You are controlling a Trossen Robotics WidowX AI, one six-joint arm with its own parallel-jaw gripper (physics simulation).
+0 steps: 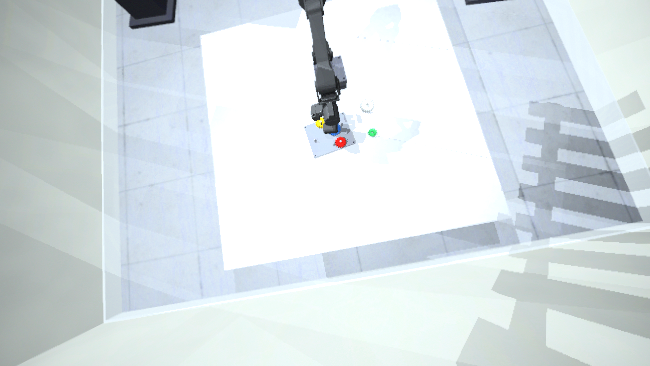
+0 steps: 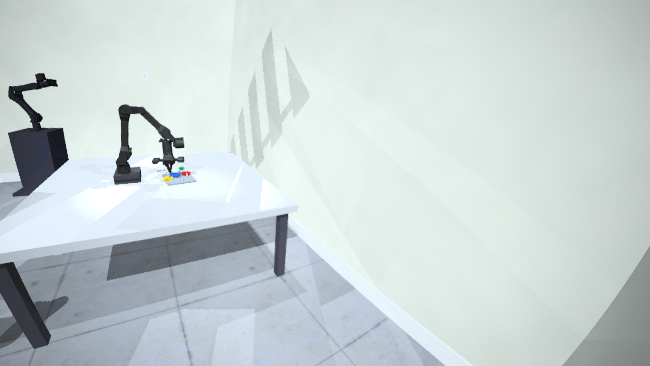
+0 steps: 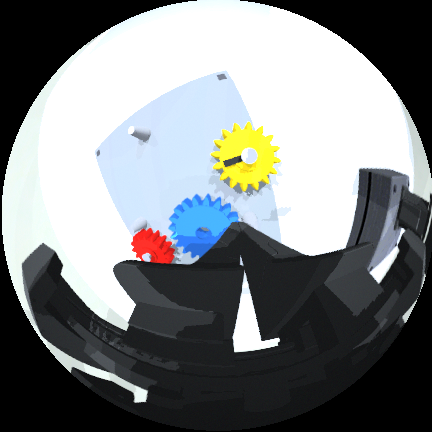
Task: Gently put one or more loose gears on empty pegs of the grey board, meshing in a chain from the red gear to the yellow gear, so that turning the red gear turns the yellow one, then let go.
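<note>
The grey board lies in the middle of the white table. The red gear and the yellow gear sit on their pegs. A larger blue gear lies flat on the board between them, with a peg showing in its hole. Its teeth reach the red gear's and come close to the yellow gear's. My gripper is shut and empty, fingertips together just above the blue gear's edge.
A loose white gear and a small green gear lie on the table right of the board. An empty peg stands at the board's far corner. A wall runs close behind the table.
</note>
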